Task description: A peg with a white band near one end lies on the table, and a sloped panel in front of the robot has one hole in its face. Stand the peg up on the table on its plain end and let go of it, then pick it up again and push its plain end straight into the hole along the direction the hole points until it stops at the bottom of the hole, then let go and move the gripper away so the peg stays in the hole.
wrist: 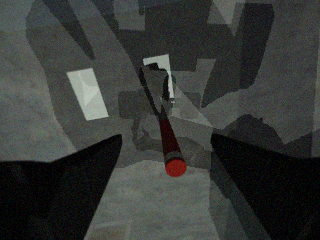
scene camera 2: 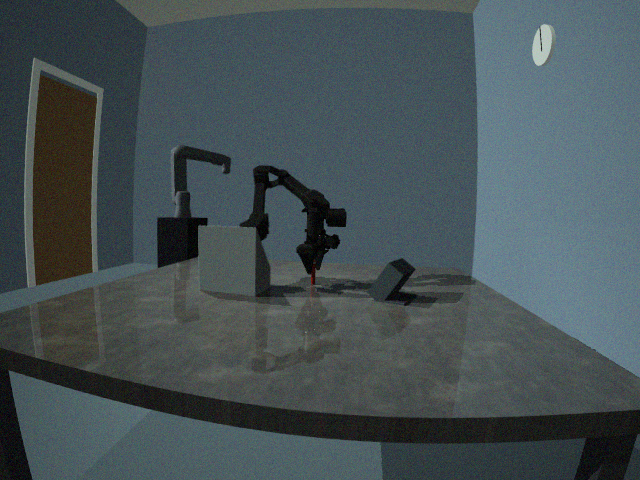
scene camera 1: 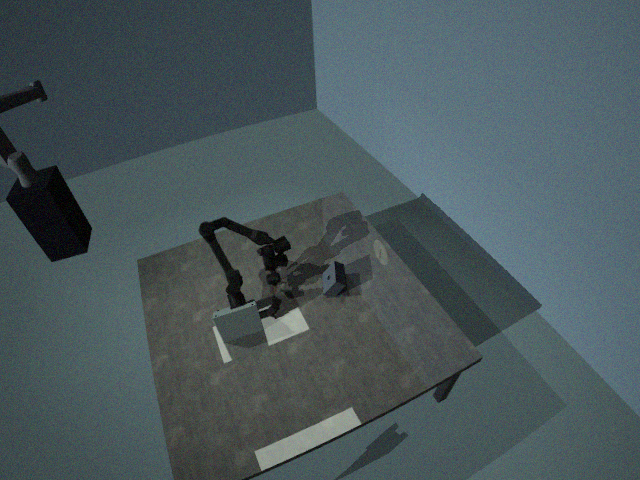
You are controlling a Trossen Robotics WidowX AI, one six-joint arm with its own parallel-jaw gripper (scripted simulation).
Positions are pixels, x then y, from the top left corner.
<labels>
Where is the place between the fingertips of the gripper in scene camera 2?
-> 313,272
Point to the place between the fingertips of the gripper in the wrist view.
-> At 167,138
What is the gripper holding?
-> Nothing.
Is the gripper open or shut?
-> Open.
</labels>
